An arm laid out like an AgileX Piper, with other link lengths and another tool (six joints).
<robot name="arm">
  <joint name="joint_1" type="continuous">
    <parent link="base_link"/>
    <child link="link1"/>
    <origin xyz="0 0 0.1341"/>
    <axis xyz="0 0 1"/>
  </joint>
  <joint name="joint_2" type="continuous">
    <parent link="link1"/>
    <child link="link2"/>
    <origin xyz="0 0 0"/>
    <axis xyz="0 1 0"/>
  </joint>
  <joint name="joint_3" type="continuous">
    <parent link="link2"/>
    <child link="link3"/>
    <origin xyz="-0.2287 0 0.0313"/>
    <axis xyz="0 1 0"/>
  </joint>
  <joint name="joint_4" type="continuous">
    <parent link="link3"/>
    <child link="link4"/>
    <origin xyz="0.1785 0 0.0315"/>
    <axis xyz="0.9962 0 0.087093"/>
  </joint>
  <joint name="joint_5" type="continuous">
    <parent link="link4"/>
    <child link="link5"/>
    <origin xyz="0 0 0"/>
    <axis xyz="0 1 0"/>
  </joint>
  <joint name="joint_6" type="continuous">
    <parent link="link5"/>
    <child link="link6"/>
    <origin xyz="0.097 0 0.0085"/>
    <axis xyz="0.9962 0 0.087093"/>
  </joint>
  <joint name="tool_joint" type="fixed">
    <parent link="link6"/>
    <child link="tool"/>
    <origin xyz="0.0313 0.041 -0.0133" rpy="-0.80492 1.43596 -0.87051"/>
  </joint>
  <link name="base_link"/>
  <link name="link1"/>
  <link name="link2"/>
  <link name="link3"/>
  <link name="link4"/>
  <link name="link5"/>
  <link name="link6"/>
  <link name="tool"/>
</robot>
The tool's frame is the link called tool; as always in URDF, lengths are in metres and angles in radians. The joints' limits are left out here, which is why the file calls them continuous.
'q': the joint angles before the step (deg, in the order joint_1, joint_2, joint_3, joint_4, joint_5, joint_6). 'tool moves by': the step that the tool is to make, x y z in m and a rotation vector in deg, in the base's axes. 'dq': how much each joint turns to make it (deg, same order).
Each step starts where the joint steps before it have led.
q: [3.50 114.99 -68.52 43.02 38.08 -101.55]
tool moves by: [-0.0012 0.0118 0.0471 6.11 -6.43 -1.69]
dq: [0.01 -8.83 0.00 5.57 2.91 0.01]
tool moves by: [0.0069 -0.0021 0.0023 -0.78 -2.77 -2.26]
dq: [0.00 -0.61 0.01 0.41 -3.21 0.00]
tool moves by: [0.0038 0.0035 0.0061 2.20 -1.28 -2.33]
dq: [-0.02 -0.69 -0.02 3.02 -1.11 0.00]
